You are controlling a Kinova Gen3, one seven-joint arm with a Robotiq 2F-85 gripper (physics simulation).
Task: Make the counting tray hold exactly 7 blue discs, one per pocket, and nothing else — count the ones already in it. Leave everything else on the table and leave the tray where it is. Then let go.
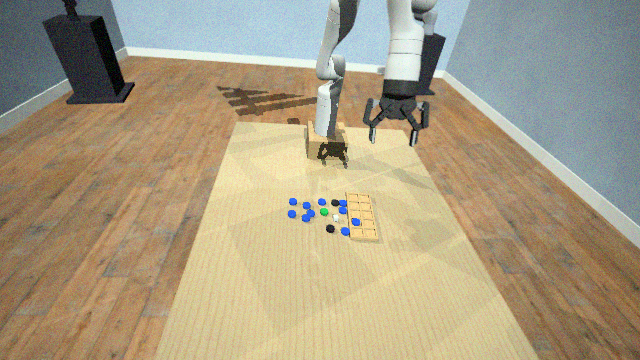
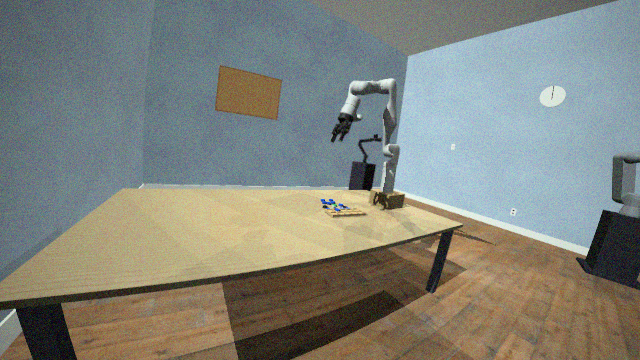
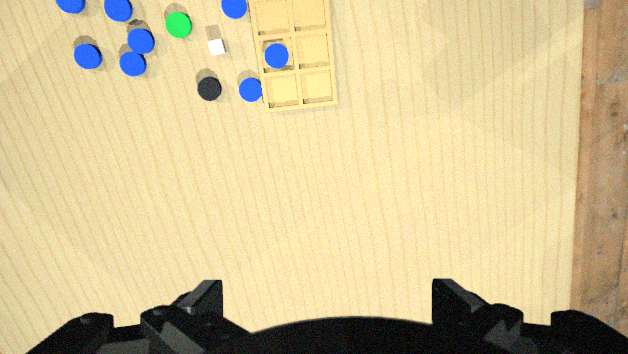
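The wooden counting tray (image 1: 364, 239) (image 2: 345, 215) (image 3: 300, 106) has two columns of five pockets. One blue disc (image 1: 355, 221) (image 3: 276, 55) is in its left column, second pocket from the near end; the other visible pockets look empty. Several blue discs lie left of the tray. One blue disc (image 1: 345, 231) (image 3: 250, 89) lies against or very near its left wall. Two touch or nearly touch each other, one blue disc (image 3: 140, 41) and another blue disc (image 3: 132, 64). My gripper (image 1: 393, 143) (image 2: 337, 139) (image 3: 327, 302) is open and empty, high above the table.
A green disc (image 1: 324, 212) (image 3: 178, 25), a white cube (image 1: 336, 218) (image 3: 216, 47), a near black disc (image 1: 330, 228) (image 3: 209, 88) and a far black disc (image 1: 335, 202) lie left of the tray. The arm's base block (image 1: 315, 147) (image 2: 395, 201) stands at the table's far end.
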